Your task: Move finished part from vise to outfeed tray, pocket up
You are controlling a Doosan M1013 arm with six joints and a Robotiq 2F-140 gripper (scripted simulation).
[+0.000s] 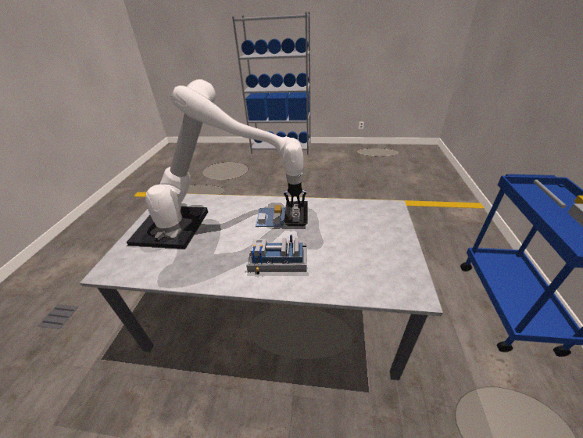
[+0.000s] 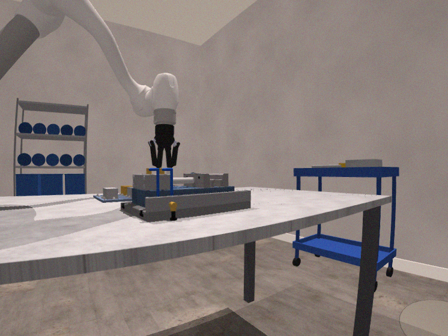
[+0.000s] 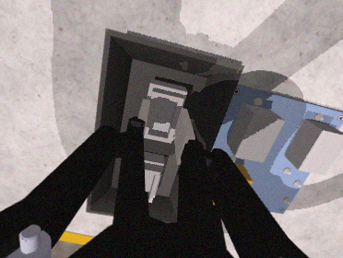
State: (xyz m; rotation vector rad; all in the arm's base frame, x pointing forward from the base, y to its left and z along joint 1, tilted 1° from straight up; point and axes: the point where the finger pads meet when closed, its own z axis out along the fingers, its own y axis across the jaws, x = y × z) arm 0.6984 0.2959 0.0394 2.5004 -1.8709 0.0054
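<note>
Right now my hand is 12 cm past the grey block, 3 cm to the left of it and 6 cm above it. Also, from my hand: blue fixture plate 17 cm behind, 8 cm below; then yellow block 14 cm behind, 6 cm to the left, 6 cm below.
</note>
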